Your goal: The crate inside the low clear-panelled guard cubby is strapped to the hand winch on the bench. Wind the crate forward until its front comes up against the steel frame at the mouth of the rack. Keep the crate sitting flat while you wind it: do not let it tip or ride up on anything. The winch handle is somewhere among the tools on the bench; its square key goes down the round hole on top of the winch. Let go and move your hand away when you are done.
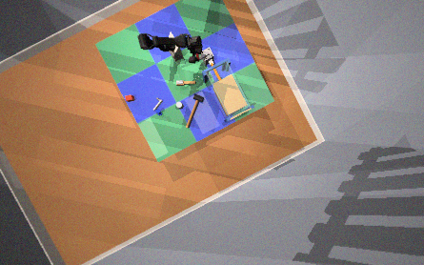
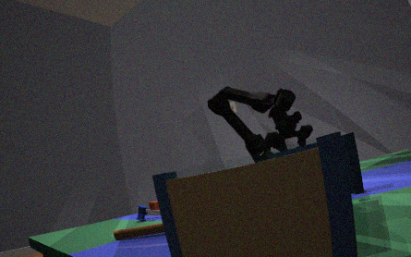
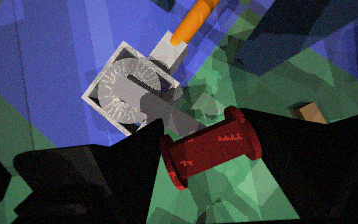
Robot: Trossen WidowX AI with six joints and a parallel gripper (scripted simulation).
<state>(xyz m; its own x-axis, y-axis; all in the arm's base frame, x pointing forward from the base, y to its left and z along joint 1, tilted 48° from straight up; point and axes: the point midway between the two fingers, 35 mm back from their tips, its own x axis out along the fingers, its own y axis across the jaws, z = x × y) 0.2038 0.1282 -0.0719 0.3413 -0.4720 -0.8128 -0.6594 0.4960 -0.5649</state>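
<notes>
Right now the red grip is 10 mm to the right of my gripper tip and 10 mm behind it. Also, from my gripper tip: blue-framed guard cubby (380 mm ahead, 60 mm to the left, 60 mm below); then winch (100 mm below, 80 mm to the left, 40 mm behind); then blue piece (590 mm to the right, 170 mm ahead, 100 mm below).
</notes>
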